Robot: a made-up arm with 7 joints.
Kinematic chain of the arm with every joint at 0, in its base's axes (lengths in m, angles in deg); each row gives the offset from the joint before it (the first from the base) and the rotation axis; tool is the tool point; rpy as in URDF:
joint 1: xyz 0 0 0.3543 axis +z
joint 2: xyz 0 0 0 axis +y
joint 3: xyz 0 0 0.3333 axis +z
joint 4: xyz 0.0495 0 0 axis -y
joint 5: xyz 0.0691 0 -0.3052 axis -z
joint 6: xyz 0 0 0 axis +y
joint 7: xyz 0.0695 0 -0.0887 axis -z
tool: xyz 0 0 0 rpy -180 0 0
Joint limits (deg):
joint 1: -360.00..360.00
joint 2: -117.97..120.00
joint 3: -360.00..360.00
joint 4: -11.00..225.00
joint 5: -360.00..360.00
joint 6: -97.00..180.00
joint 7: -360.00..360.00
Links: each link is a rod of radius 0.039 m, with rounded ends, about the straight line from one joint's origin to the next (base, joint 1, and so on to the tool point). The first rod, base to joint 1, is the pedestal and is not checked.
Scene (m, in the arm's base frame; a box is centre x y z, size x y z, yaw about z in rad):
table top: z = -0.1
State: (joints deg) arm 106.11 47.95 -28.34 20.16 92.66 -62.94 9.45
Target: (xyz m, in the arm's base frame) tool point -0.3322 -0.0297 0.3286
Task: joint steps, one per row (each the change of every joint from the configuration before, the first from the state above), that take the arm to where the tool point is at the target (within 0.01 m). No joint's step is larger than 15 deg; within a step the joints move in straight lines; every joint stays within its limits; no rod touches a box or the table.
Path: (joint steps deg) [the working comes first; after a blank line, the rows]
Joints at the target: 174.31 32.55 33.61 35.43 83.71 -66.42 9.45
Straight joint move there: clear.

1: 13.64 -3.08 12.39 3.05 -1.79 -0.70 0.00
2: 13.64 -3.08 12.39 3.06 -1.79 -0.69 0.00
3: 13.64 -3.08 12.39 3.05 -1.79 -0.70 0.00
4: 13.64 -3.08 12.39 3.06 -1.79 -0.69 0.00
5: 13.64 -3.08 12.39 3.05 -1.79 -0.70 0.00

